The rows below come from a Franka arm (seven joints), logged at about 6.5 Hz.
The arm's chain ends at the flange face. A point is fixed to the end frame.
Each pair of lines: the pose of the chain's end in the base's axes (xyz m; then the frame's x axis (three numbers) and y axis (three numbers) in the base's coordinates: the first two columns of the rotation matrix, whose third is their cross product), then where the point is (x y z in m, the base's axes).
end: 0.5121 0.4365 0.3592 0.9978 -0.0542 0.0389 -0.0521 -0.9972 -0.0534
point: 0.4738 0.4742 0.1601
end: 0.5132 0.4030 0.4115 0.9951 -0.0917 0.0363 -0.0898 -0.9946 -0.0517
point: 0.4758 0.4419 0.2125
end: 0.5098 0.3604 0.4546 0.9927 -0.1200 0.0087 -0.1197 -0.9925 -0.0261
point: 0.4675 0.3959 0.2559
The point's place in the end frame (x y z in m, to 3 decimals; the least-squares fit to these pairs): -0.048 -0.025 0.199
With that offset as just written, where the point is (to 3 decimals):
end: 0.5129 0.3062 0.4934 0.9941 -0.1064 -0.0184 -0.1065 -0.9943 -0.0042
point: 0.464 0.337 0.295
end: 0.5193 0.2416 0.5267 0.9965 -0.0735 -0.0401 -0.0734 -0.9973 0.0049
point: 0.465 0.270 0.330
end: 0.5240 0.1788 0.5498 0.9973 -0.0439 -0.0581 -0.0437 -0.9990 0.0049
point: 0.466 0.205 0.354
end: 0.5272 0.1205 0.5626 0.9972 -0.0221 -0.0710 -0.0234 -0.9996 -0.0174
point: 0.466 0.150 0.368
